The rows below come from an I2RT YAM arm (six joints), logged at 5 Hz.
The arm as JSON. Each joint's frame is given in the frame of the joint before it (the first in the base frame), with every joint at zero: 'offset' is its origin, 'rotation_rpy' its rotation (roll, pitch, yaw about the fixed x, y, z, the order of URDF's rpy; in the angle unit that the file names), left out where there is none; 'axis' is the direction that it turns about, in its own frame. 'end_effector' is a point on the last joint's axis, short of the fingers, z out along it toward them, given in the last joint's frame.
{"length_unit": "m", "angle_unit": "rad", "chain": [
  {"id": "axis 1", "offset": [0.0, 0.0, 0.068], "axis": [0.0, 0.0, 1.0]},
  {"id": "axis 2", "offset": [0.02, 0.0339, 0.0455], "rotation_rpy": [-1.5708, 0.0, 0.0], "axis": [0.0, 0.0, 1.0]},
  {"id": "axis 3", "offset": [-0.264, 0.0, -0.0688], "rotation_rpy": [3.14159, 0.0, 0.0], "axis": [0.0, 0.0, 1.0]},
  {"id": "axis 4", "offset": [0.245, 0.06, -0.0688], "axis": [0.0, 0.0, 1.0]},
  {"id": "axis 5", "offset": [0.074, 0.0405, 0.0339], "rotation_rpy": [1.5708, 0.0, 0.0], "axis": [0.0, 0.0, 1.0]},
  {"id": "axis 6", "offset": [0.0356, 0.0, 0.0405], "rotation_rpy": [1.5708, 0.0, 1.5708], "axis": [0.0, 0.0, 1.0]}
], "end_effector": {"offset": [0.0, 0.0, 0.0], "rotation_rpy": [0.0, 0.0, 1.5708]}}
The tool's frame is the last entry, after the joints.
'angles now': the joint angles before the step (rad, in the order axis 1, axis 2, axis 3, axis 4, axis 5, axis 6). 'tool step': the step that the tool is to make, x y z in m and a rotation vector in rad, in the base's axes. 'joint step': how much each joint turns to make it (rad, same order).
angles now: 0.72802 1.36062 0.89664 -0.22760 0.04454 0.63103
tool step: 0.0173 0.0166 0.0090 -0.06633 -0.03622 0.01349
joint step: 0.00751 0.09085 0.11570 -0.03826 0.04272 -0.06031
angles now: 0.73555 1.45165 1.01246 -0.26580 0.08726 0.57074
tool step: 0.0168 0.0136 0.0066 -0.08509 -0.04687 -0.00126
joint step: 0.00327 0.08238 0.10621 -0.03807 0.06521 -0.06906
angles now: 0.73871 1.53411 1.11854 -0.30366 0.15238 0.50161
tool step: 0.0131 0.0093 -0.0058 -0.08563 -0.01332 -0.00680
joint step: -0.00019 0.07421 0.06259 -0.02733 0.05356 -0.04978
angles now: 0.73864 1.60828 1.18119 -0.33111 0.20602 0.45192
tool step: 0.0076 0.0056 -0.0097 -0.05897 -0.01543 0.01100
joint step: 0.00015 0.04738 0.01624 0.01326 0.02966 -0.04755
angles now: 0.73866 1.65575 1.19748 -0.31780 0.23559 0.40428
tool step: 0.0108 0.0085 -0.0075 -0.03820 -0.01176 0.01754
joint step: -0.00152 0.05937 0.03816 0.01385 0.01189 -0.04029
